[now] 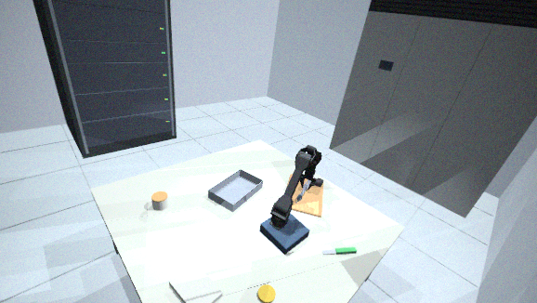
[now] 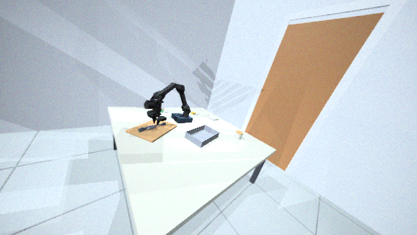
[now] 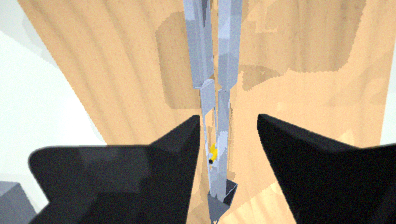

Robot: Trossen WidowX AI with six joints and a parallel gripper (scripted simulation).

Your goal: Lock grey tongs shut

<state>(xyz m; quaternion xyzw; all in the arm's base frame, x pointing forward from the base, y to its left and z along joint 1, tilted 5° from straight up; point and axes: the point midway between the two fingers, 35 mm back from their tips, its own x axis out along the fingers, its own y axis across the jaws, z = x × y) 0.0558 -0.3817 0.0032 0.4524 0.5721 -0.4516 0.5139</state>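
My gripper tip is 4 cm above the wooden board. Round my gripper tip: grey roasting tin (31 cm to the left, 31 cm ahead, 2 cm below); white slab (86 cm to the left, 3 cm below, 1 cm behind); yellow disc (68 cm to the left, 23 cm behind, 4 cm below).
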